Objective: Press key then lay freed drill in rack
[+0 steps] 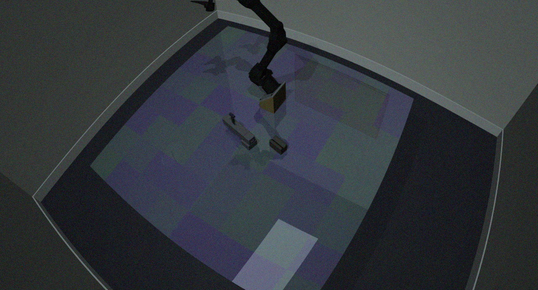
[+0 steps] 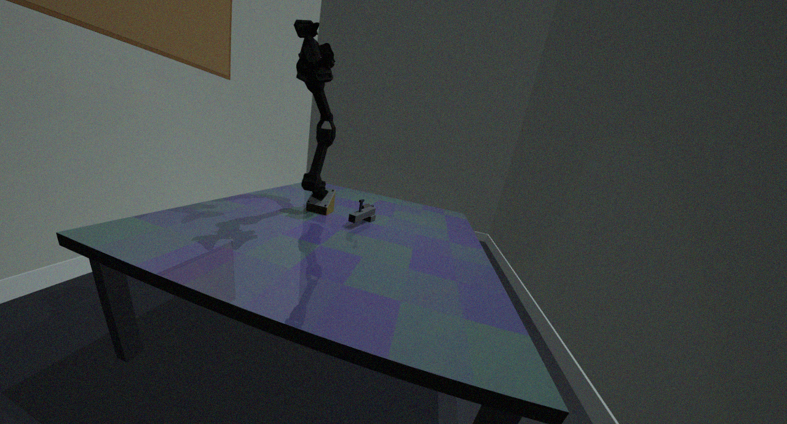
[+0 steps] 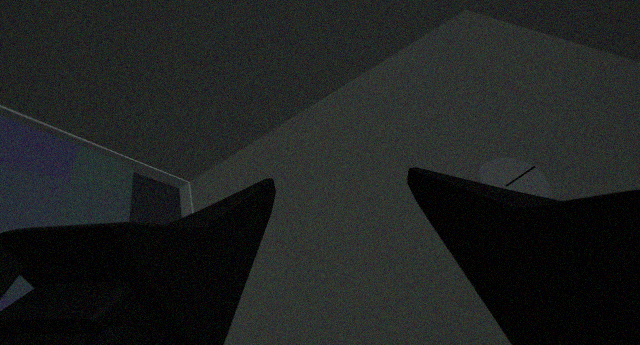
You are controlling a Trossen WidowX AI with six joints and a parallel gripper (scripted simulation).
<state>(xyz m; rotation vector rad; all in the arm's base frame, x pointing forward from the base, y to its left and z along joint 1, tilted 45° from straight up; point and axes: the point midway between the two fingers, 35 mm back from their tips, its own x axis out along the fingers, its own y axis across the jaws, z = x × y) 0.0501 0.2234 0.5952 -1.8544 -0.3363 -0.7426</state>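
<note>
The dark key is 570 mm below my gripper tip, 250 mm to the left of it and 90 mm ahead of it. The rest, counted from my gripper tip: drill (620 mm below, 310 mm to the left, 90 mm ahead); then grey holder block (630 mm below, 290 mm to the left, 90 mm ahead).
</note>
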